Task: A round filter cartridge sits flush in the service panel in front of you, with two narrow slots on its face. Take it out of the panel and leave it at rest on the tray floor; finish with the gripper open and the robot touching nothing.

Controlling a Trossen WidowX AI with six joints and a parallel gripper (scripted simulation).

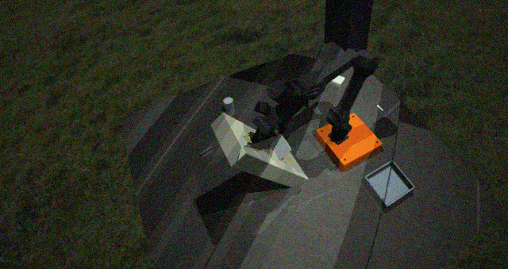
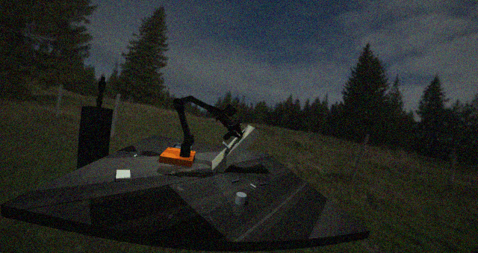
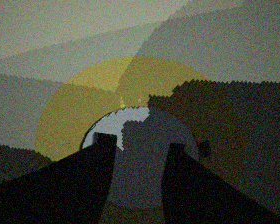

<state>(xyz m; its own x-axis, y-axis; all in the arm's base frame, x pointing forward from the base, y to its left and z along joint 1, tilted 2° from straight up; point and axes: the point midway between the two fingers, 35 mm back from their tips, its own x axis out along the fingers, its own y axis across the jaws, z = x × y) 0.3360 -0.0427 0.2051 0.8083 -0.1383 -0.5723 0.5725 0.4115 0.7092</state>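
The round filter cartridge is 10 mm below my gripper tip and 10 mm ahead of it. Round my gripper tip: service panel: 80 mm below, 40 mm behind, 10 mm to the left; grey tray: 390 mm behind, 340 mm to the left, 220 mm below.
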